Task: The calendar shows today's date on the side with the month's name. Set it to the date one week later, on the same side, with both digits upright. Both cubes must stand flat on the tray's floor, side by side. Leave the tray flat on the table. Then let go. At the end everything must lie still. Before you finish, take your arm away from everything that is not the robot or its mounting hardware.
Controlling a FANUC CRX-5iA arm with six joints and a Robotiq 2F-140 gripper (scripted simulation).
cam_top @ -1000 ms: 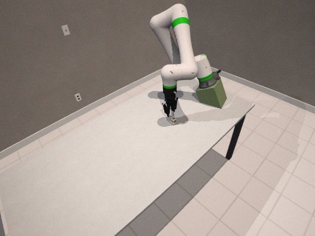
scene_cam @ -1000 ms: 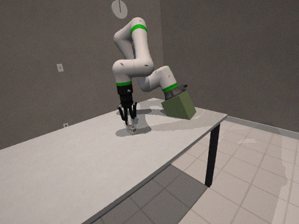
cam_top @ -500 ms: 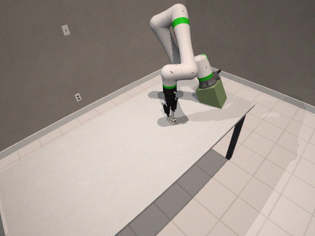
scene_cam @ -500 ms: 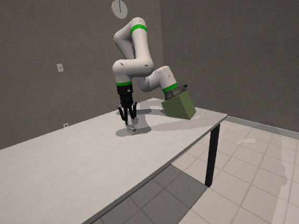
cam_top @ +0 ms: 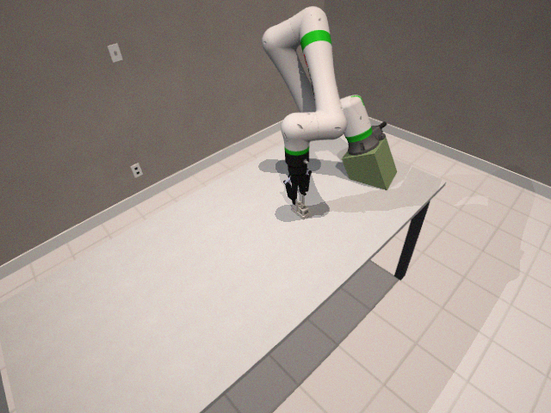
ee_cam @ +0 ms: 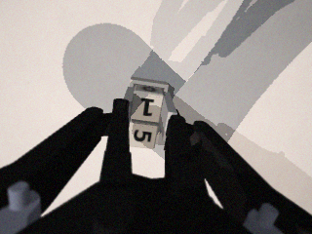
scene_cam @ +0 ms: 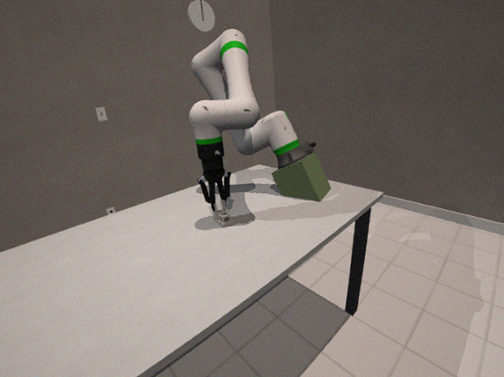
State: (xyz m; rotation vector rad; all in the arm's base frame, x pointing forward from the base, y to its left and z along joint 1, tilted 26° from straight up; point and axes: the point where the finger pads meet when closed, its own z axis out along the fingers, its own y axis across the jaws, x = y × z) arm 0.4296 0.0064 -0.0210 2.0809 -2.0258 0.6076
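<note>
My hand is 3 cm above the white calendar cube.
</note>
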